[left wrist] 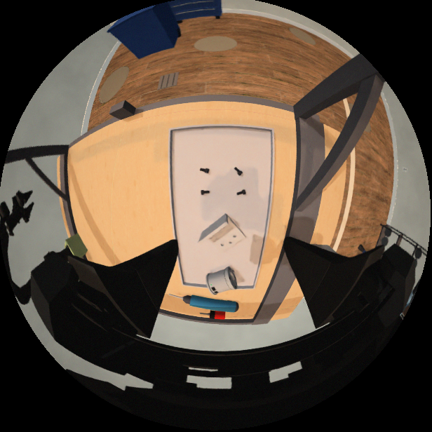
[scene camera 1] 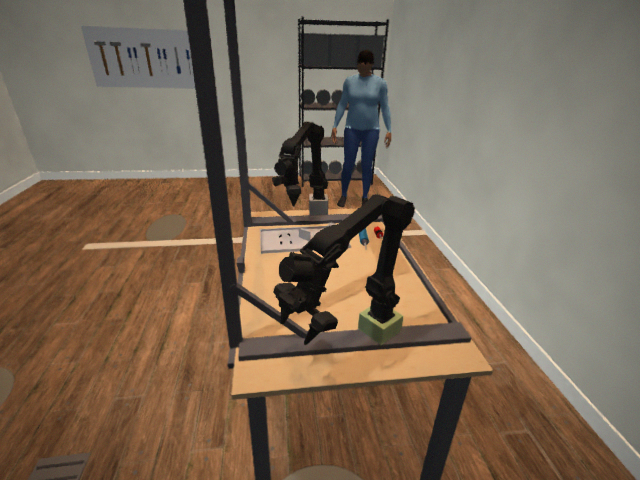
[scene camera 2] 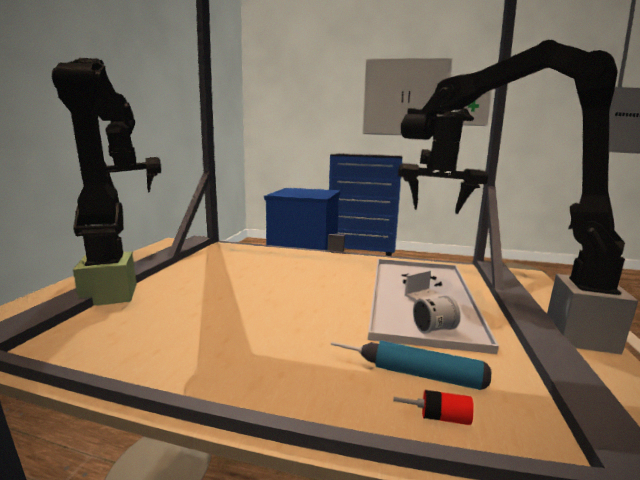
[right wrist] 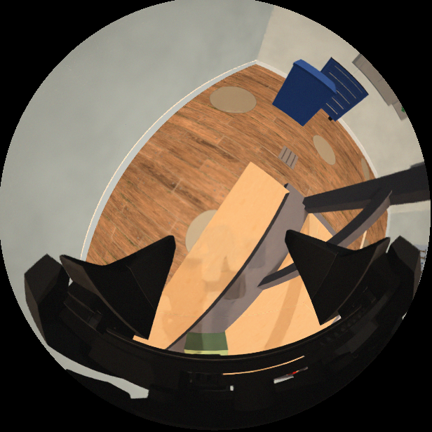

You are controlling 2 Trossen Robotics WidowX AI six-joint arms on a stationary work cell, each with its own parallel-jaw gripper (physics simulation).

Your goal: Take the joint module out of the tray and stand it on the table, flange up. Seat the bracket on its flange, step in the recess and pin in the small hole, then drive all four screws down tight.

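Frame: origin at the left arm's base, x ahead, y left, z up, level; millimetres.
Where they show: left gripper, fingertip midpoint: (scene camera 1: 292, 202) (scene camera 2: 435, 211); right gripper, fingertip midpoint: (scene camera 1: 293, 333) (scene camera 2: 132, 193); left arm's base at its link origin: (scene camera 1: 318, 197) (scene camera 2: 593, 286); right arm's base at its link origin: (scene camera 1: 381, 314) (scene camera 2: 104, 259).
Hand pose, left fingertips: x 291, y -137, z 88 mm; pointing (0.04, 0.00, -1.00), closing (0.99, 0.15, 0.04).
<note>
Things, the pixels of their top centre, and the offset from my left fingertips. "pt": a spot on its surface instead.
- joint module at its top centre: (scene camera 2: 438, 298) dx -19, dy +204, dz -123 mm
- blue screwdriver at a spot on its surface: (scene camera 2: 431, 364) pt dx -14, dy +365, dz -158 mm
- short red screwdriver at its top centre: (scene camera 2: 432, 393) dx -17, dy +432, dz -156 mm
- green block at its top centre: (scene camera 2: 104, 259) (scene camera 1: 381, 314) dx +671, dy +303, dz -106 mm
- grey block at its top centre: (scene camera 2: 594, 285) (scene camera 1: 318, 197) dx -292, dy +136, dz -88 mm
The joint module (scene camera 2: 437, 313) (left wrist: 221, 281), a light grey cylinder, lies on its side in the tray (scene camera 2: 373, 304) (left wrist: 172, 200), at the end near the screwdrivers. The L-shaped bracket (scene camera 2: 417, 283) (left wrist: 225, 233) lies beside it in the tray, one plate raised. Black screws (left wrist: 205, 170) (left wrist: 238, 171) (left wrist: 241, 192) are spread in the tray beyond the bracket. My left gripper (scene camera 2: 436, 210) (left wrist: 232, 244) is open and empty, pointing down high above the tray. My right gripper (scene camera 1: 295, 331) (right wrist: 231, 239) is open and empty above the table end by the green base, far from the tray.
A blue screwdriver (scene camera 2: 431, 364) (left wrist: 213, 303) and a short red screwdriver (scene camera 2: 447, 407) (left wrist: 217, 315) lie on the table beside the tray's end. Dark frame rails and posts (scene camera 2: 495, 155) border the table. A green block (scene camera 2: 105, 279) and a grey block (scene camera 2: 592, 315) carry the arms.
</note>
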